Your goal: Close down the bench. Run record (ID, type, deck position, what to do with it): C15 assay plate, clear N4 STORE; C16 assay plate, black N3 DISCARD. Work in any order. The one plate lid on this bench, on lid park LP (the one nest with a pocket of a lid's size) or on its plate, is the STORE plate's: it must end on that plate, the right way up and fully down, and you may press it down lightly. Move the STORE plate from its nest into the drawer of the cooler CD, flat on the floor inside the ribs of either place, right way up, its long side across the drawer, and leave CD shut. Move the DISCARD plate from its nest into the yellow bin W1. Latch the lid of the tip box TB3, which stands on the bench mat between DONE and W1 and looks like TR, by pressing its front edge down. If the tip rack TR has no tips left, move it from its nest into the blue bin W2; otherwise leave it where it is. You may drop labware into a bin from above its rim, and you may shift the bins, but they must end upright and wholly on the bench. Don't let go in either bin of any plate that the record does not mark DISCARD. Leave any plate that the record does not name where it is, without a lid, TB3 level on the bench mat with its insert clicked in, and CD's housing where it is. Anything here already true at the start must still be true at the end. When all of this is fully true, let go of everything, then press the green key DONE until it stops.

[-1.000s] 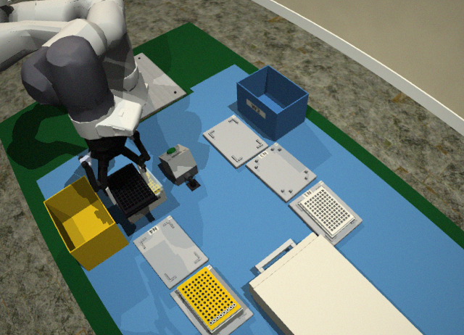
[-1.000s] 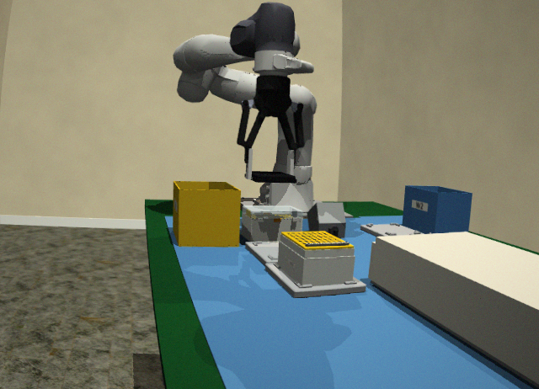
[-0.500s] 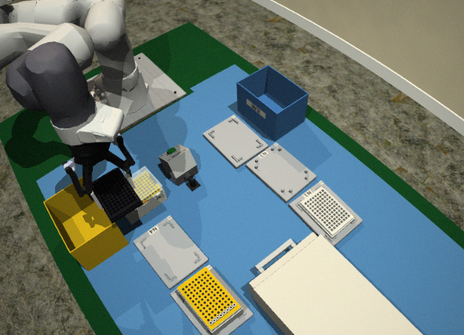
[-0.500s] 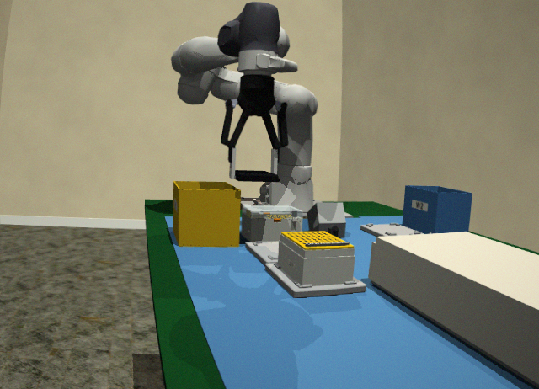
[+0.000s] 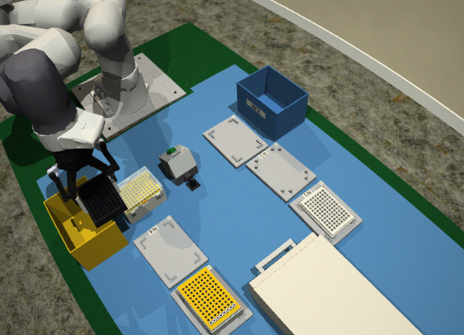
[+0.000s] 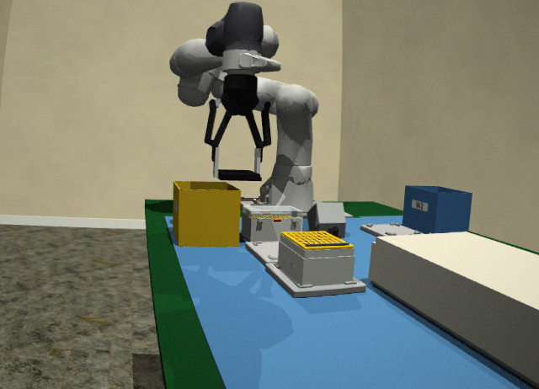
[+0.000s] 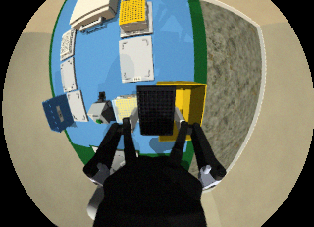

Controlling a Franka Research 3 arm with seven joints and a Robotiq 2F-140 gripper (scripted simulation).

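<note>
Now: hand 24 cm to the right of the green DONE key, 10 cm above it and 2 cm past it. From my hand the other things lie so: black plate: 2 cm below; then yellow bin W1: 13 cm below, 6 cm to the right, 4 cm behind; then tip box TB3: 12 cm below, 9 cm to the left, 1 cm behind.
</note>
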